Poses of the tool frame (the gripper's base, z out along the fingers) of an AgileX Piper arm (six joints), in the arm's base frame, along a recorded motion.
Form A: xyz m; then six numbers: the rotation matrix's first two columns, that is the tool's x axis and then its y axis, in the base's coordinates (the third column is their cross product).
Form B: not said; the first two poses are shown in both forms.
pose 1, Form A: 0.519, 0.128, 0.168, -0.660, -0.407, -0.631, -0.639, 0.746, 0.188
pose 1, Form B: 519, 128, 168, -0.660, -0.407, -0.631, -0.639, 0.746, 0.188
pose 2, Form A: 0.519, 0.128, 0.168, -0.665, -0.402, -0.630, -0.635, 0.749, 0.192
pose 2, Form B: 519, 128, 168, -0.665, -0.402, -0.630, -0.635, 0.749, 0.192
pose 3, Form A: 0.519, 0.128, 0.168, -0.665, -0.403, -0.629, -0.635, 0.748, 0.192
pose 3, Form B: 519, 128, 168, -0.665, -0.403, -0.629, -0.635, 0.748, 0.192
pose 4, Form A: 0.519, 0.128, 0.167, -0.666, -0.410, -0.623, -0.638, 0.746, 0.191
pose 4, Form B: 519, 128, 167, -0.666, -0.410, -0.623, -0.638, 0.746, 0.191
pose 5, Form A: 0.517, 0.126, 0.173, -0.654, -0.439, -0.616, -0.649, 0.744, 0.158
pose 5, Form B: 517, 126, 173, -0.654, -0.439, -0.616, -0.649, 0.744, 0.158
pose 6, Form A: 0.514, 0.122, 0.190, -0.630, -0.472, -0.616, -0.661, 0.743, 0.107
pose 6, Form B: 514, 122, 190, -0.630, -0.472, -0.616, -0.661, 0.743, 0.107
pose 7, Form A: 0.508, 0.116, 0.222, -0.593, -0.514, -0.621, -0.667, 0.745, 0.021
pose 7, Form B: 508, 116, 222, -0.593, -0.514, -0.621, -0.667, 0.745, 0.021
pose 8, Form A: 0.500, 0.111, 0.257, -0.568, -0.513, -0.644, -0.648, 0.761, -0.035
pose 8, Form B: 500, 111, 257, -0.568, -0.513, -0.644, -0.648, 0.761, -0.035
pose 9, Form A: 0.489, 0.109, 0.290, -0.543, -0.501, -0.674, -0.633, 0.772, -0.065
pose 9, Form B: 489, 109, 290, -0.543, -0.501, -0.674, -0.633, 0.772, -0.065
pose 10, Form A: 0.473, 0.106, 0.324, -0.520, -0.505, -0.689, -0.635, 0.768, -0.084
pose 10, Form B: 473, 106, 324, -0.520, -0.505, -0.689, -0.635, 0.768, -0.084
